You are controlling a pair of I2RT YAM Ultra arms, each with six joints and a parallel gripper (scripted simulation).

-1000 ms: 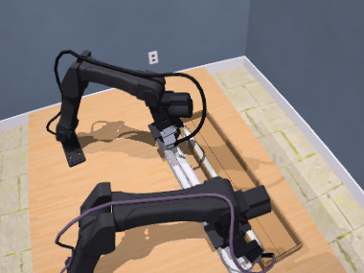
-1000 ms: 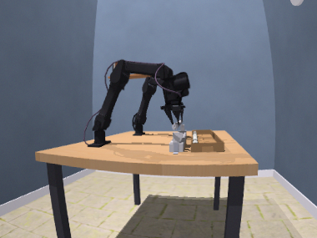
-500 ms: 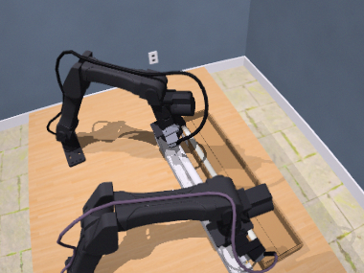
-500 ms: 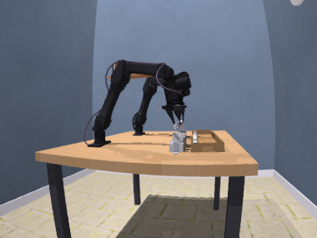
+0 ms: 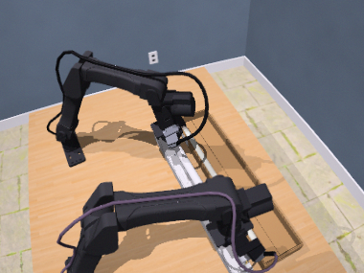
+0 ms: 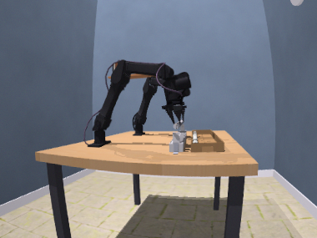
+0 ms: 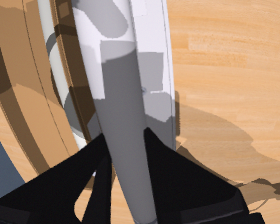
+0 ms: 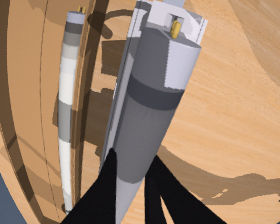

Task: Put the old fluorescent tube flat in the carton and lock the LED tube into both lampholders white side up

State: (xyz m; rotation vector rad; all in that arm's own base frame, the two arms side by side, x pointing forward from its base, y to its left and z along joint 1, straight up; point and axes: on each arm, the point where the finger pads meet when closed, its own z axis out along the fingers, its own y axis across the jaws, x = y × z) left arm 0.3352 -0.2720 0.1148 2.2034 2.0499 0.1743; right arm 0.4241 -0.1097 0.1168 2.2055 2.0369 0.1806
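The lampholder lies 10 mm ahead of my right hand, 80 mm to the right of it and 50 mm below it. Round my right hand: light fixture (30 mm behind, 220 mm to the left, 60 mm below); LED tube (30 mm behind, 220 mm to the left, 10 mm below); old fluorescent tube (50 mm ahead, 240 mm to the left, 100 mm below).
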